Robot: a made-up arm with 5 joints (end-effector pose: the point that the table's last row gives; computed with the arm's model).
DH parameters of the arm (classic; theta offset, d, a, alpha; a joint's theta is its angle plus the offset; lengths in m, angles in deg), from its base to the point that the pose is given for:
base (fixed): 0 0 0.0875 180
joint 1: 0 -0.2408 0.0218 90
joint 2: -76.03 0 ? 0
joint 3: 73.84 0 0.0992 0
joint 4: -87.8 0.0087 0 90
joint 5: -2.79 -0.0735 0 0
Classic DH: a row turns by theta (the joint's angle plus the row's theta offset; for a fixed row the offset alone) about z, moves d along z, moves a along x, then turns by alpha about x.
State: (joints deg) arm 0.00 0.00 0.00 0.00 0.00
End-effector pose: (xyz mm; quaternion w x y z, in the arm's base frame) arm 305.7 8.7 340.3 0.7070 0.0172 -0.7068 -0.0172
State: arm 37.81 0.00 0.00 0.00 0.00
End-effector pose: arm 265.2 -126.9 340.3 0.6632 -0.2127 -0.6743 -0.2453
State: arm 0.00 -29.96 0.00 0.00 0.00
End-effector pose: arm 229.8 8.7 425.1 0.5002 0.0211 -0.8656 -0.0122
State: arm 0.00 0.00 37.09 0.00 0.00
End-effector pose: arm 273.1 8.7 235.4 0.8951 0.0108 -0.4453 -0.0218
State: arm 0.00 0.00 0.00 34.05 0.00
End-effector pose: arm 293.1 8.7 299.1 0.8829 0.0114 -0.4689 -0.0215
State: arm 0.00 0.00 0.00 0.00 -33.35
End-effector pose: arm 305.7 8.7 340.3 0.6723 0.2193 -0.6722 -0.2193
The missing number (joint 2, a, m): 0.0986
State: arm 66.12 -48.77 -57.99 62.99 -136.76
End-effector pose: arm 89.9 16.0 466.4 0.0872 -0.5498 0.7372 0.3828
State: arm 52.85 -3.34 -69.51 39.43 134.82
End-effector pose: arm 171.1 -95.9 474.0 0.3653 -0.8797 0.0375 0.3021
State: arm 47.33 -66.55 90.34 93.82 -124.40
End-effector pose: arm 95.0 4.7 199.1 0.0464 -0.1532 0.1830 -0.9700
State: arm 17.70 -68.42 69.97 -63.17 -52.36
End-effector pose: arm 162.3 -14.7 363.9 0.1973 0.3112 -0.9182 -0.1456
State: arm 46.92 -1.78 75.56 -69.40 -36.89
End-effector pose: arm 194.4 -101.6 237.4 0.5339 -0.0429 -0.6781 -0.5032
